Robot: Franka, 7 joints.
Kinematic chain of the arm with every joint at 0, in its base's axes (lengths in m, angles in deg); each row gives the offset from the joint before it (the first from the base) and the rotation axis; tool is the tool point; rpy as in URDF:
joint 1: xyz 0 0 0.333 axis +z
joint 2: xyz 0 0 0 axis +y
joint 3: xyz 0 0 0.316 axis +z
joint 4: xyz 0.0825 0 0 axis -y
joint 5: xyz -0.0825 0 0.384 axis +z
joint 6: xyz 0 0 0 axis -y
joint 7: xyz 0.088 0 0 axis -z
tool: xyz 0 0 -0.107 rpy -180 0 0
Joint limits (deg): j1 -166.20..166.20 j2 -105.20..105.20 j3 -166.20..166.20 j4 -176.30..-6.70 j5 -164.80..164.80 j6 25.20..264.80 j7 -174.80..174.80
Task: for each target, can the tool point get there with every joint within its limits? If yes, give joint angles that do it. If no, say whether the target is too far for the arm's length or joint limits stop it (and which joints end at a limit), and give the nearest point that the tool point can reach.
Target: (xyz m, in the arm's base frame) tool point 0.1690 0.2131 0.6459
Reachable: yes | joints 2.12 -78.11 28.94 -153.86 -44.57 149.51 -95.68
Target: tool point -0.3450 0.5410 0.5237
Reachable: yes | joints 119.39 25.45 -9.69 -74.66 -117.59 214.82 -105.86
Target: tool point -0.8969 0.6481 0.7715
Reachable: no: too far | nearest point -0.6464 0.4671 0.6491 | short by 0.332 m
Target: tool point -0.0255 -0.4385 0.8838
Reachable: yes | joints 87.90 -87.03 14.48 -84.13 -100.95 76.05 -27.83
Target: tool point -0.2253 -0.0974 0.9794
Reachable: yes | joints 135.97 19.19 87.60 -34.18 -96.21 245.95 -114.42
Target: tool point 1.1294 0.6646 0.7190
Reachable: no: too far | nearest point 0.7092 0.4174 0.5754 | short by 0.508 m
